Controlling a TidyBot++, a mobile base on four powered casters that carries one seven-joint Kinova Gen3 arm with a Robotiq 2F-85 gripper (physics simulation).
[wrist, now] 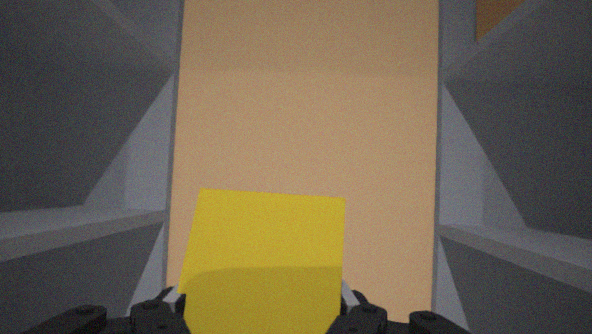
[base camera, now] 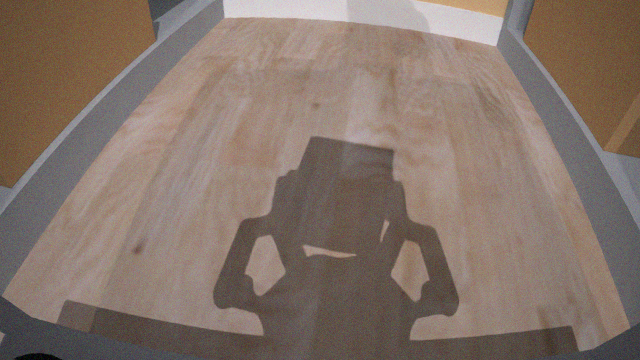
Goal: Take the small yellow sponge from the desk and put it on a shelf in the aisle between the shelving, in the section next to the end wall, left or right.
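Places are measured from the arm's base along level axes (x ahead, y left, z up), in metres.
Where they show: gripper, between the fingertips: (wrist: 264, 299).
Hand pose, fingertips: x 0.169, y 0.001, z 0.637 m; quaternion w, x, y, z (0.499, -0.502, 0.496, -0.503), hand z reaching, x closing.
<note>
Each offset is from my fingertips to the centre of the thing. "spot": to the spot under its first point. Level surfaces: height alone.
The yellow sponge @(0.015 m back, 0.000 m left, 0.005 m down) (wrist: 265, 240) is held in my gripper (wrist: 264, 299), which is shut on it, at the bottom middle of the wrist view. It is in the air in the aisle, facing the end wall (wrist: 310, 125). A left shelf board (wrist: 90, 225) and a right shelf board @(0.044 m down) (wrist: 520, 245) run along both sides of the aisle, in the sections beside the end wall. The sponge touches neither board. The gripper itself does not show in the base camera view, where its shadow lies on the floor.
In the base camera view, brown boxes stand low in the left shelving (base camera: 110, 80) and the right shelving (base camera: 565, 100). The white skirting (base camera: 300, 10) of the end wall crosses the far end of the wooden floor @(1.034 m down) (base camera: 200, 175). Part of a brown box @(spot: 0.566 m ahead, 0.485 m right, 0.463 m up) (wrist: 492, 15) shows at the upper right.
</note>
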